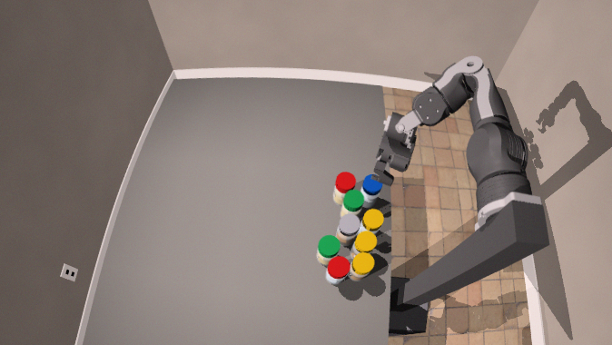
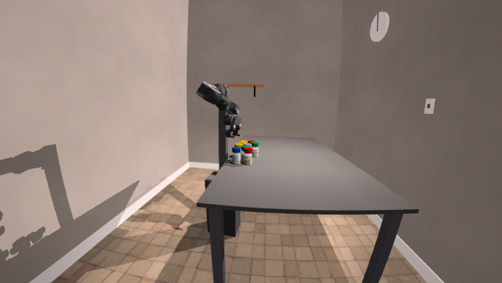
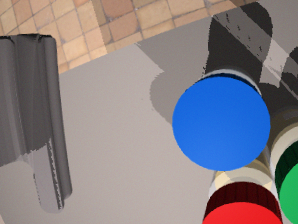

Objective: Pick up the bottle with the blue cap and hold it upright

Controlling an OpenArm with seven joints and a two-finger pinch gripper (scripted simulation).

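Now: the yellow-capped bottle 130 mm below my hand, 110 mm to the left of it and 10 mm ahead of it. The rest, counted from my hand: red-capped bottle: 250 mm to the left, 130 mm below, 80 mm ahead; then grey-capped bottle: 130 mm to the left, 130 mm below, 70 mm ahead.
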